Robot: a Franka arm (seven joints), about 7 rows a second.
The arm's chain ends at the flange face. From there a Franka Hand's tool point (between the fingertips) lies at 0.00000 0.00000 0.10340 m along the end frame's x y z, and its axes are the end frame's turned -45 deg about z.
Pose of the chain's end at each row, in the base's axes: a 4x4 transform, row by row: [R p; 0 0 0 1], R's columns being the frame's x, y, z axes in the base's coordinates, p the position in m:
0.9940 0.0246 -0.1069 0.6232; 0.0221 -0.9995 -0.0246 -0.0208; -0.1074 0.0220 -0.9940 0.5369; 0 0 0 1
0.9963 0.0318 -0.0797 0.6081; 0.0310 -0.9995 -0.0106 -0.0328; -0.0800 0.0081 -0.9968 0.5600; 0 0 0 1
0.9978 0.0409 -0.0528 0.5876; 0.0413 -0.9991 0.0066 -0.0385; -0.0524 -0.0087 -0.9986 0.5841; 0 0 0 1
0.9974 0.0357 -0.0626 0.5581; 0.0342 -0.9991 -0.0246 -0.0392; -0.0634 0.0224 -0.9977 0.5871; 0 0 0 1
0.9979 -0.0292 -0.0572 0.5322; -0.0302 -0.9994 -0.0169 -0.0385; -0.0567 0.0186 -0.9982 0.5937; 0 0 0 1
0.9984 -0.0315 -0.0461 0.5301; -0.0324 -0.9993 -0.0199 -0.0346; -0.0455 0.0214 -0.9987 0.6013; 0 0 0 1
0.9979 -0.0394 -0.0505 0.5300; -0.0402 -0.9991 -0.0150 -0.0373; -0.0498 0.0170 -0.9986 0.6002; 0 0 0 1
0.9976 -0.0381 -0.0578 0.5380; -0.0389 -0.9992 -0.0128 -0.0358; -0.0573 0.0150 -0.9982 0.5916; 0 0 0 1
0.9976 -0.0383 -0.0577 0.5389; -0.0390 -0.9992 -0.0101 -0.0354; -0.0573 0.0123 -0.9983 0.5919; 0 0 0 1
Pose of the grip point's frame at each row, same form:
0.6855 0.7203 -0.1069 0.6121; 0.7224 -0.6911 -0.0246 -0.0233; -0.0915 -0.0604 -0.9940 0.4341; 0 0 0 1
0.6820 0.7270 -0.0797 0.5999; 0.7287 -0.6848 -0.0106 -0.0339; -0.0623 -0.0508 -0.9968 0.4569; 0 0 0 1
0.6766 0.7345 -0.0528 0.5821; 0.7357 -0.6773 0.0066 -0.0378; -0.0309 -0.0432 -0.9986 0.4808; 0 0 0 1
0.6800 0.7305 -0.0626 0.5516; 0.7307 -0.6823 -0.0246 -0.0417; -0.0607 -0.0290 -0.9977 0.4839; 0 0 0 1
0.7263 0.6850 -0.0572 0.5263; 0.6853 -0.7280 -0.0169 -0.0402; -0.0532 -0.0269 -0.9982 0.4905; 0 0 0 1
0.7282 0.6837 -0.0461 0.5253; 0.6837 -0.7295 -0.0199 -0.0367; -0.0473 -0.0170 -0.9987 0.4980; 0 0 0 1
0.7335 0.6778 -0.0505 0.5248; 0.6780 -0.7349 -0.0150 -0.0389; -0.0472 -0.0232 -0.9986 0.4969; 0 0 0 1
0.7324 0.6785 -0.0578 0.5320; 0.6790 -0.7340 -0.0128 -0.0371; -0.0511 -0.0299 -0.9982 0.4884; 0 0 0 1
0.7325 0.6783 -0.0577 0.5329; 0.6790 -0.7341 -0.0101 -0.0364; -0.0492 -0.0318 -0.9983 0.4887; 0 0 0 1

